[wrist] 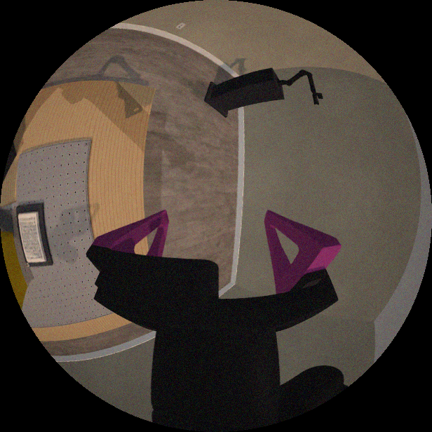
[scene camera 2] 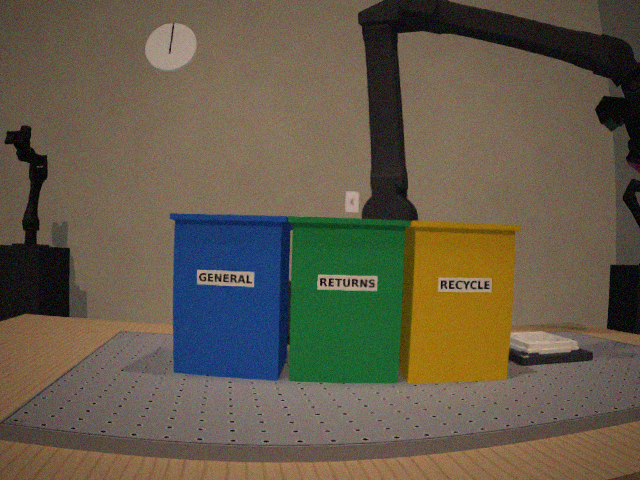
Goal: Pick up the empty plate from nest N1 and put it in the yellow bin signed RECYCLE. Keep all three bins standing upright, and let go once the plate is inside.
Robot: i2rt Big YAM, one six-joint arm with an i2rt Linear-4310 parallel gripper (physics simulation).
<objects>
green returns bin: scene camera 2 347, 274; not seen in the wrist view (out of frame)
</objects>
